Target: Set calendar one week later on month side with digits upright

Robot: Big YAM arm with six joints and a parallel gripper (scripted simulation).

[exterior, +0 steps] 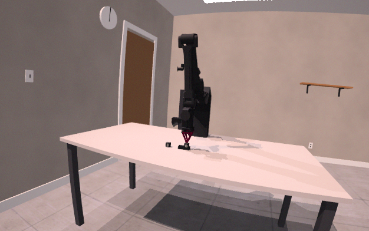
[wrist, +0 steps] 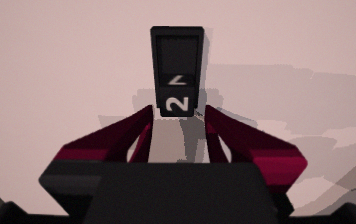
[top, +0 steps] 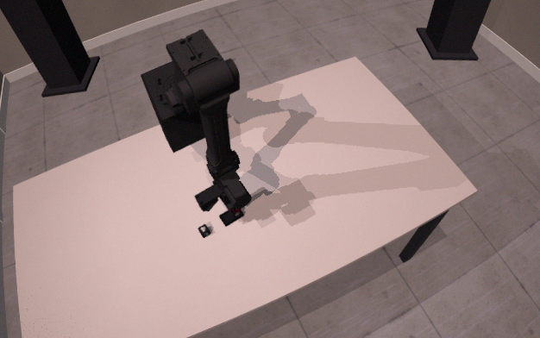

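Right now my hand is 50 mm above the black tray, 20 mm to the left of it and 10 mm short of it. Also, from my hand: black calendar block: 110 mm to the right, 70 mm ahead, 40 mm below.
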